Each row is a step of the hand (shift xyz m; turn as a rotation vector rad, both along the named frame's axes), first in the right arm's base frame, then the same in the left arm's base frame.
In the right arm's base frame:
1: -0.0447 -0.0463 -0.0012 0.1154 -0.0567 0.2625
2: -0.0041 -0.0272 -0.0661 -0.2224 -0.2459 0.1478
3: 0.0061 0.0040 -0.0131 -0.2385 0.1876 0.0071
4: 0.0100 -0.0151 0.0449 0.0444 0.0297 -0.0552
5: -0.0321 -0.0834 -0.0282 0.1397 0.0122 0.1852
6: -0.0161 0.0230 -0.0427 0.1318 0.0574 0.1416
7: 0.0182 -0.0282 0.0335 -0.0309 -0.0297 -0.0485
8: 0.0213 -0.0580 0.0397 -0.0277 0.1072 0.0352
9: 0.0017 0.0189 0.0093 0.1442 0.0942 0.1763
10: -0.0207 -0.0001 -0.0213 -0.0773 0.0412 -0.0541
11: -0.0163 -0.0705 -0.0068 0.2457 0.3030 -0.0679
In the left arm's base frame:
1: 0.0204 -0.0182 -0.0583 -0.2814 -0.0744 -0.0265
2: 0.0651 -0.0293 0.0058 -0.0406 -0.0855 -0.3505
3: 0.0097 -0.0011 0.0113 0.0643 0.2798 -0.0984
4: -0.0443 -0.0126 -0.0150 0.0335 -0.0027 0.0691
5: 0.0438 -0.0596 -0.0575 -0.2231 -0.0360 0.0538
6: 0.0438 0.0227 0.0133 -0.1830 0.0017 0.0850
7: -0.0356 -0.0293 -0.0111 0.0584 -0.0162 -0.0228
8: -0.0403 -0.0558 -0.0256 -0.0309 0.1103 0.0195
9: -0.0107 0.0166 0.0076 -0.2225 0.0315 0.1014
10: 0.0272 0.0075 -0.0092 0.0748 0.0671 -0.0224
11: 0.0173 -0.0537 -0.0459 -0.0463 0.1328 0.3701

